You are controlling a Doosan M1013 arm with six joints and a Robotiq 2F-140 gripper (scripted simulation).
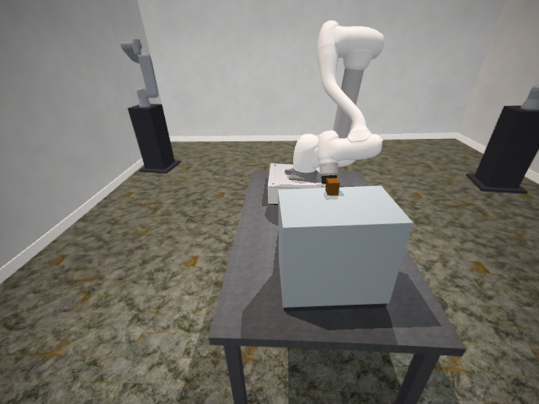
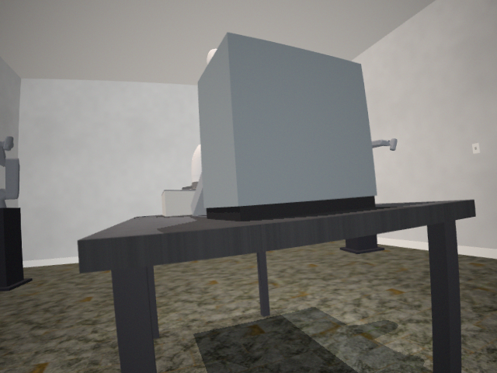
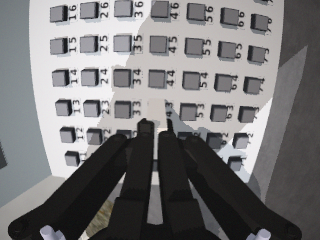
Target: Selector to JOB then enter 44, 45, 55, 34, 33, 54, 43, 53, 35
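The key is 50 mm below my hand and 40 mm to the right of it. Also, from my hand: black selector knob: 190 mm to the right, 60 mm ahead, 20 mm below; white keypad panel: 70 mm to the right, 70 mm below, 60 mm ahead.
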